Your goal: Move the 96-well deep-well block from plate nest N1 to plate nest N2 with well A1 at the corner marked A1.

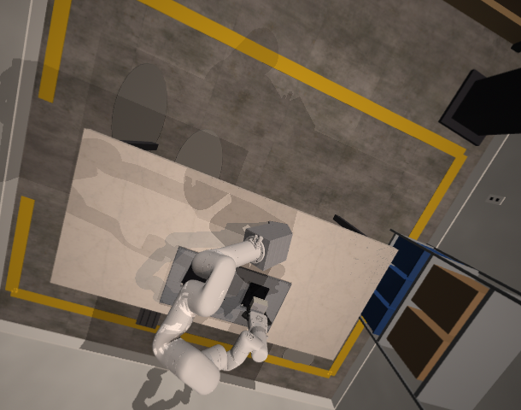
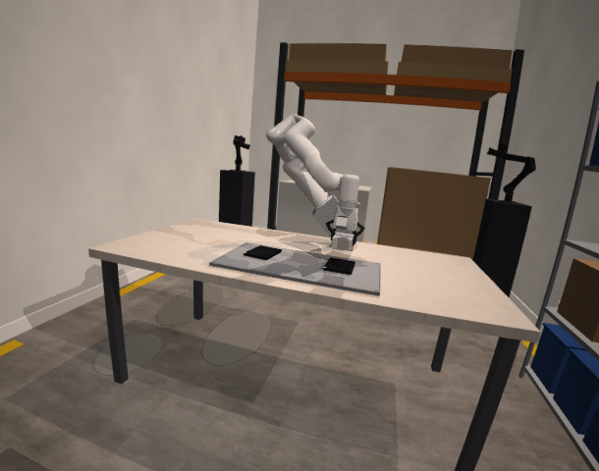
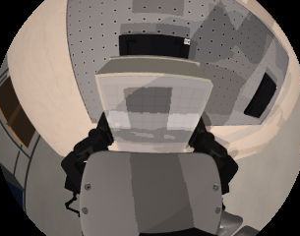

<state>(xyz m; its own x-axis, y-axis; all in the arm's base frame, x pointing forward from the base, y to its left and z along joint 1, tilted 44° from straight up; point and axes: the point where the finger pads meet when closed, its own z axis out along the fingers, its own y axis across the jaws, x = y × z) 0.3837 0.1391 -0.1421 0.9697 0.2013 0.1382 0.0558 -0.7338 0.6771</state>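
Now: hand right at the 96-well deep-well block.
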